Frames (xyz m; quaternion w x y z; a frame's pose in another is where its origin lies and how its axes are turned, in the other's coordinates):
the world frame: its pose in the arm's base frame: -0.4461 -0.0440 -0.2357 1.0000 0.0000 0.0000 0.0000
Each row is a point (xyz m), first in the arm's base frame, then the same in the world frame.
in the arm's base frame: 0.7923 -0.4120 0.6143
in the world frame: 1.2384 -0.3680 0.8500
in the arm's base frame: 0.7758 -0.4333 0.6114
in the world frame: 1.2219 -0.3893 0.8471
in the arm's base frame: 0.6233 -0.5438 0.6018
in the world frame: 1.0694 -0.4998 0.8375
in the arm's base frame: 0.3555 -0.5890 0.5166
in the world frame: 0.8016 -0.5450 0.7523
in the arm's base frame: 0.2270 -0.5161 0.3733
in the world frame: 0.6731 -0.4721 0.6090
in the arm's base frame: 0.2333 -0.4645 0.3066
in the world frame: 0.6794 -0.4205 0.5423
